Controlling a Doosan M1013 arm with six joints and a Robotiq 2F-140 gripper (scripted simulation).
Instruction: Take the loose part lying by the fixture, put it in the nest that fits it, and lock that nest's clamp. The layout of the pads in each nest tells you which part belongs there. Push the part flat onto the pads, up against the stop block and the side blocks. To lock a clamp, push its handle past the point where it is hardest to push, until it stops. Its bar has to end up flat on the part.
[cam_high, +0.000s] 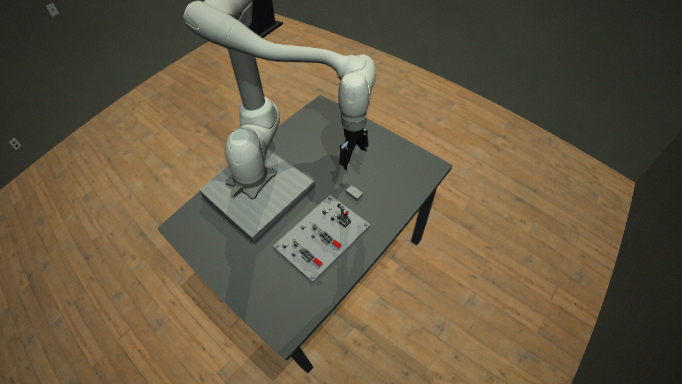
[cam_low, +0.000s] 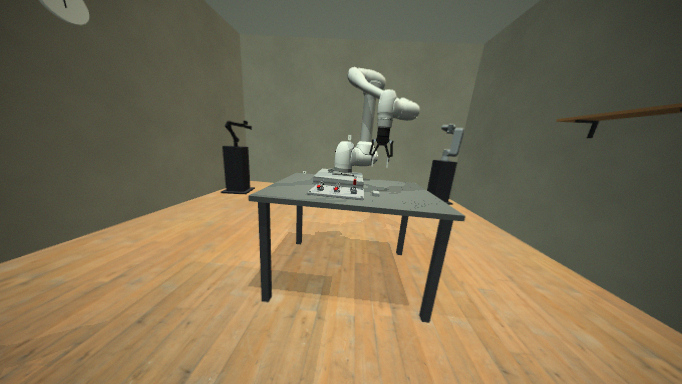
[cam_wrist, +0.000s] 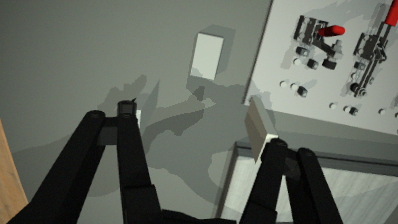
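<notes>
The loose part lies 20 cm below my hand. From my hand the other things lie so: clamp 4 cm ahead, 16 cm to the right, 15 cm below; then fixture plate 1 cm behind, 26 cm to the right, 21 cm below.
</notes>
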